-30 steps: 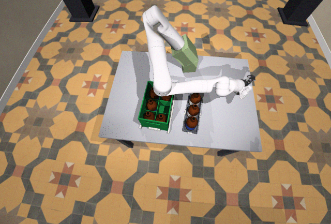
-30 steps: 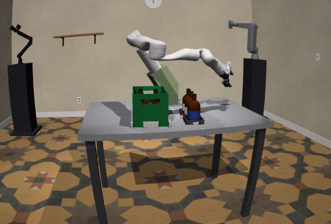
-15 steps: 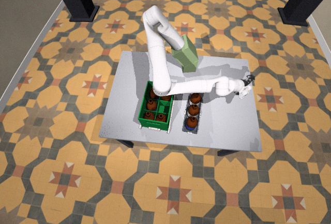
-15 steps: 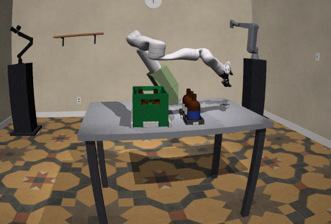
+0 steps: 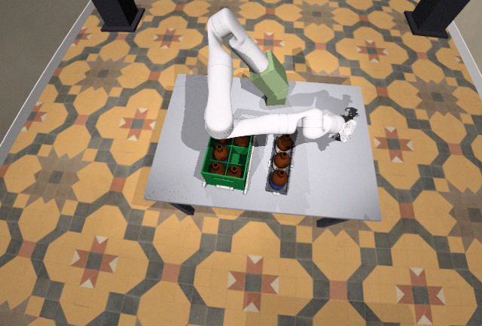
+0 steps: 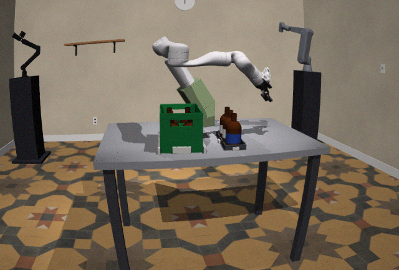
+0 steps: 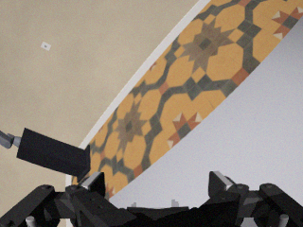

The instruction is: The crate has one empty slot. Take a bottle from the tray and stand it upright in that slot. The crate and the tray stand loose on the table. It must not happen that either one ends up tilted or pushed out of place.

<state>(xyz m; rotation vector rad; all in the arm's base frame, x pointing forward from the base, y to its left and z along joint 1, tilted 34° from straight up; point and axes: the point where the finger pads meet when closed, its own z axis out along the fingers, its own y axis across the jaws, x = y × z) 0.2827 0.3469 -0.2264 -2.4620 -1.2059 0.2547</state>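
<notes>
Now: hand 28 cm to the left of the brown bottle, 14 cm short of it and 14 cm above it. Round my hand: tray 28 cm to the right, 21 cm below, 14 cm ahead; white-label bottle 27 cm to the right, 14 cm below, 5 cm ahead; crate 52 cm to the right, 14 cm below, 13 cm ahead.
</notes>
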